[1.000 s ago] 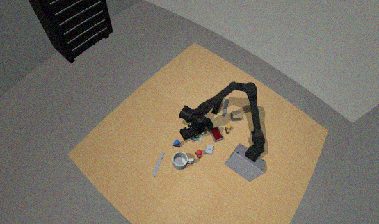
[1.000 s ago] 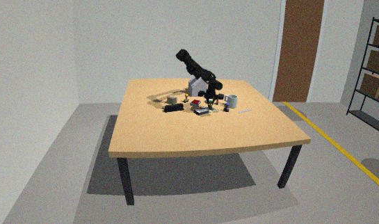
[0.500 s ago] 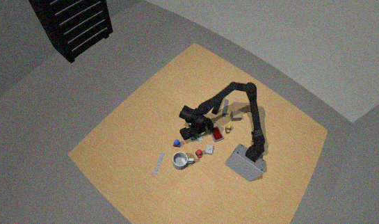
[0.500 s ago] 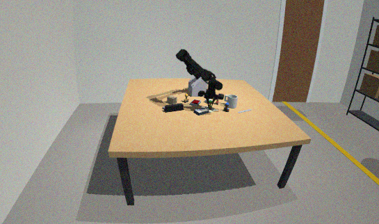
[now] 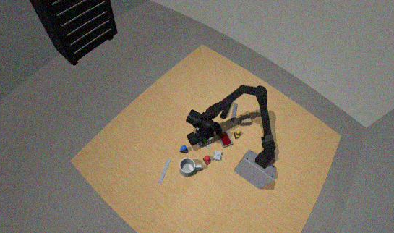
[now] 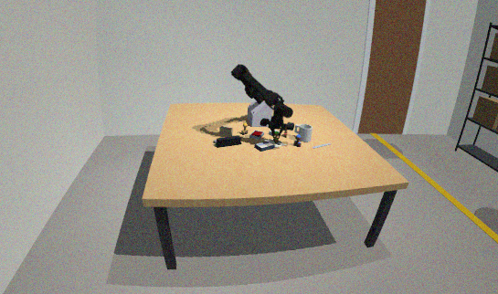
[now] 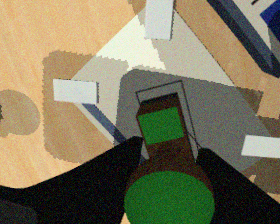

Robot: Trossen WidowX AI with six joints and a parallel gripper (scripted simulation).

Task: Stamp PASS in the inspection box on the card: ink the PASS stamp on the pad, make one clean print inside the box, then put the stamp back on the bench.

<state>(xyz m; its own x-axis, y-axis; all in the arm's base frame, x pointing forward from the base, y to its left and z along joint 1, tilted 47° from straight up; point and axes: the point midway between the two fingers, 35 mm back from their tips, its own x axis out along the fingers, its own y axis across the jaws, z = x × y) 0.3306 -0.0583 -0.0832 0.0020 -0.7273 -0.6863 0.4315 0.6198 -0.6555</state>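
Now: gripper tip 3 cm above the white card and 1 cm short of it. Round my gripper tip: small white box 12 cm behind, 2 cm to the left, 1 cm below; green-knobbed stamp right at my gripper tip; blue stamp pad tin 8 cm to the right, 6 cm ahead, 1 cm below.
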